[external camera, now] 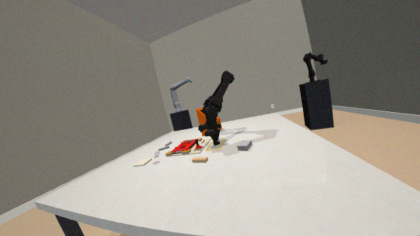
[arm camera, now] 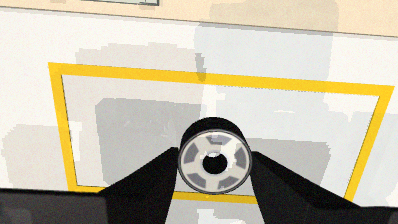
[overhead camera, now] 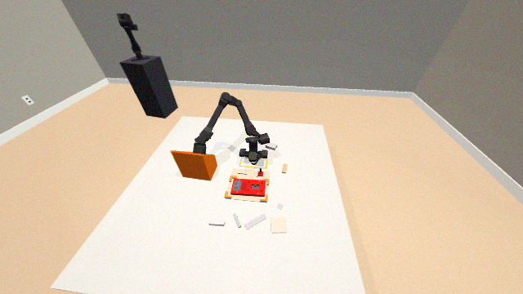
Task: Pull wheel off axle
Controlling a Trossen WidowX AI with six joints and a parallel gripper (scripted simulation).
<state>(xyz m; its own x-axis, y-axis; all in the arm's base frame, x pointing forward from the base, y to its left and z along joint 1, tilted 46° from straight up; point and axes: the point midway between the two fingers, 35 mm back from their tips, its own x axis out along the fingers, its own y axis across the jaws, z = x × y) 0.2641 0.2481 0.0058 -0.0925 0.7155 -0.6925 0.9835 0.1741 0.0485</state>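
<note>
My gripper tip is now right at the wheel. From my gripper tip the other things lie so: grey block: 9 cm ahead, 19 cm to the left; black axle: 7 cm ahead, 9 cm to the right, 3 cm above; wooden block: 22 cm ahead, 1 cm to the right.
</note>
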